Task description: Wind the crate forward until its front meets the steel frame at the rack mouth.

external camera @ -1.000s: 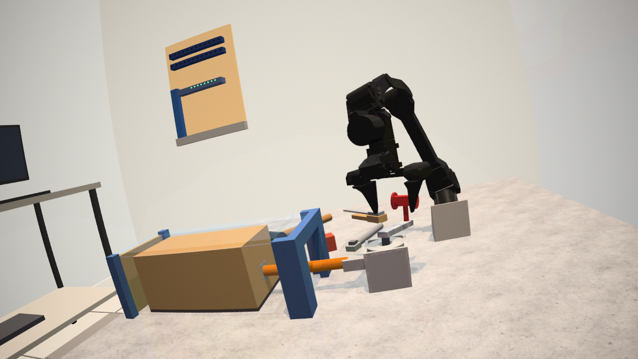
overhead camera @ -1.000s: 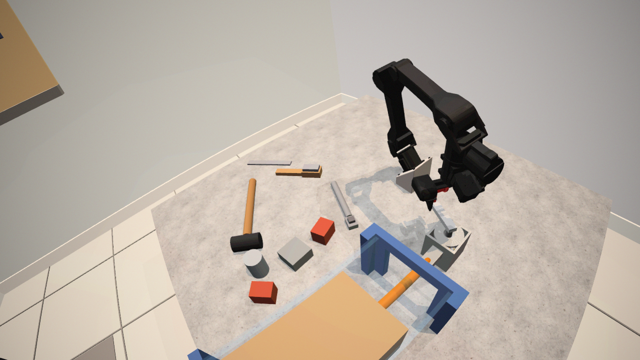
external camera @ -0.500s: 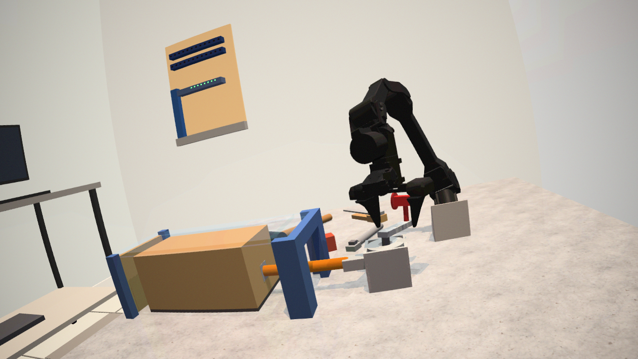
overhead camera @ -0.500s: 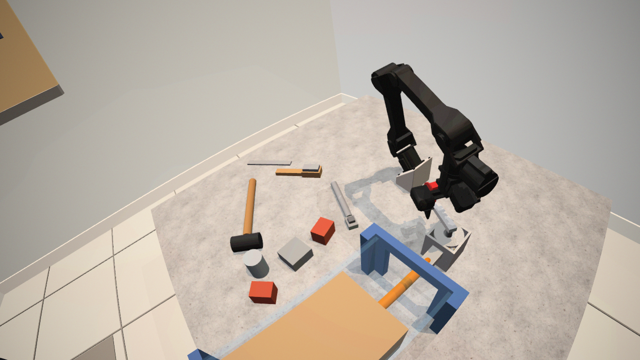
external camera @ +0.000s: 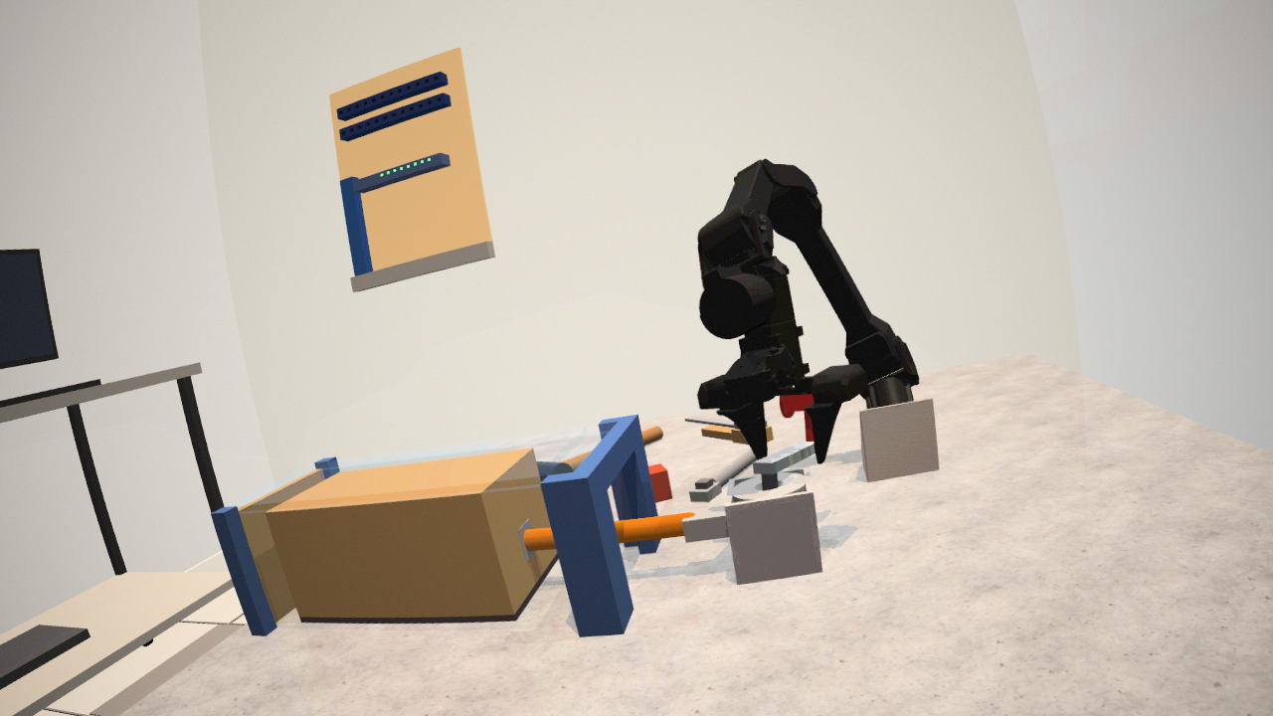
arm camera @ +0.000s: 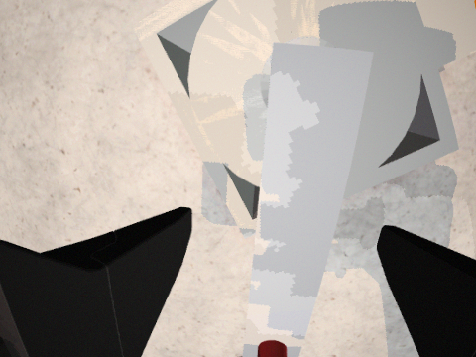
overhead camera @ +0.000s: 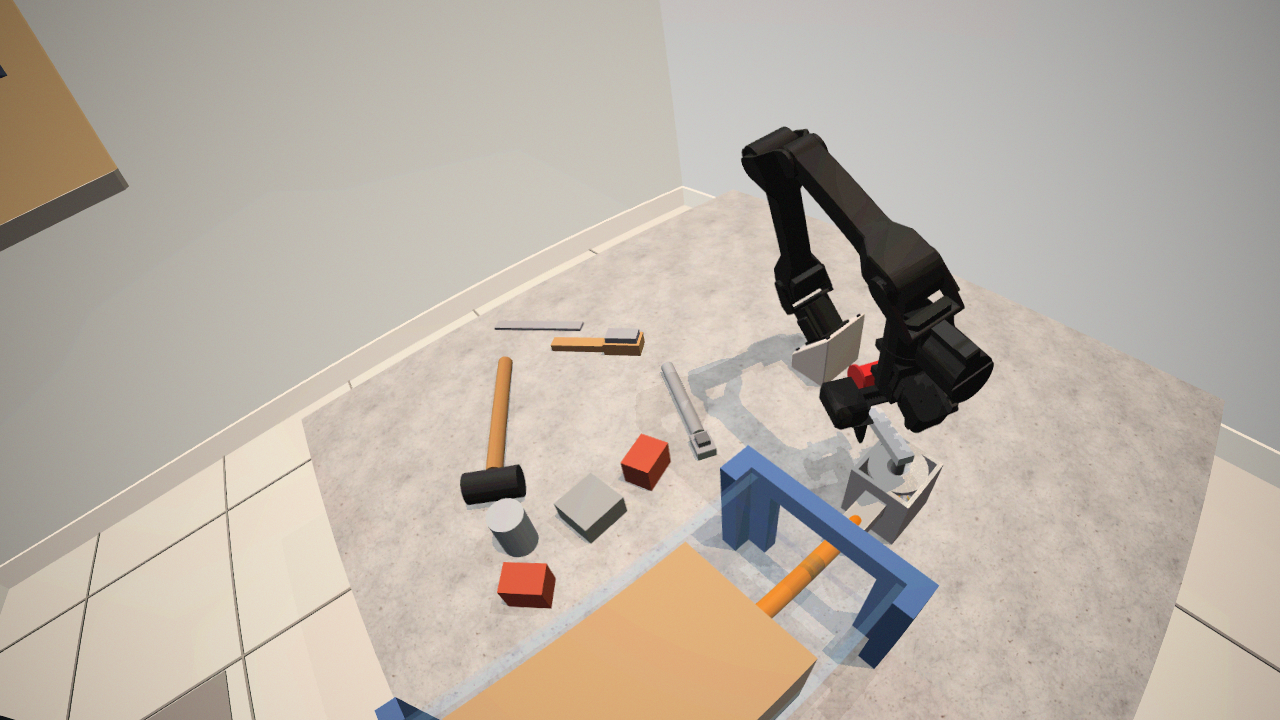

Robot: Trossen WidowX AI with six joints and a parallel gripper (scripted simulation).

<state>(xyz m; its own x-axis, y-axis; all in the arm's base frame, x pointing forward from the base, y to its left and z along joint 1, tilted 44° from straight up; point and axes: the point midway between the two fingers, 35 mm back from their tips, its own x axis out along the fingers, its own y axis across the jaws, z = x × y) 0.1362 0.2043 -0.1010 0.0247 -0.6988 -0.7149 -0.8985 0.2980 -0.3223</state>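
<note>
The grey winch lies 60 mm below my gripper tip, 40 mm to the left of it and 10 mm ahead of it. Round my gripper tip: blue steel frame: 180 mm ahead, 60 mm to the left, 10 mm above; then red knob: 50 mm to the right, 40 mm above, 20 mm behind; then crank handle: 20 mm above, 10 mm to the right, 10 mm behind.
</note>
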